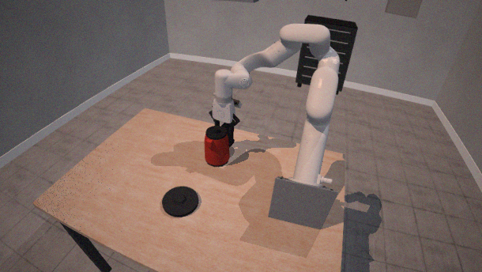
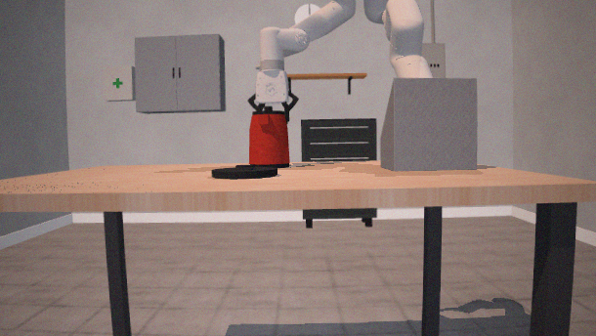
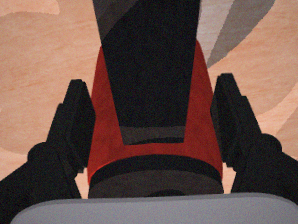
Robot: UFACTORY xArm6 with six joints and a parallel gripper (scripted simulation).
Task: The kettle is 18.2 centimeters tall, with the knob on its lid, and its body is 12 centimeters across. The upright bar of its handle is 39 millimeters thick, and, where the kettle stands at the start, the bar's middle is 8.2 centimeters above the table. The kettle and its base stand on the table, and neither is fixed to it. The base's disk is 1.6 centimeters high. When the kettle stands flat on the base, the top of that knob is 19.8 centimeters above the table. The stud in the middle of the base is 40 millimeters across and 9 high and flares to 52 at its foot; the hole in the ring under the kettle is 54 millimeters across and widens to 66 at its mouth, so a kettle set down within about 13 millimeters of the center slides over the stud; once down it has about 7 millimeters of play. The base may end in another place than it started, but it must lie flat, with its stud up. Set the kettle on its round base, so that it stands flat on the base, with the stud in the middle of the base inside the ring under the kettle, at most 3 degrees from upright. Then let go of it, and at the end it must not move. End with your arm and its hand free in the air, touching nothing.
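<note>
Now: hand 50 mm above the red kettle, 30 mm to the right of it and 10 mm short of it. Round my hand: black round base: 370 mm to the left, 130 mm below, 50 mm ahead.
</note>
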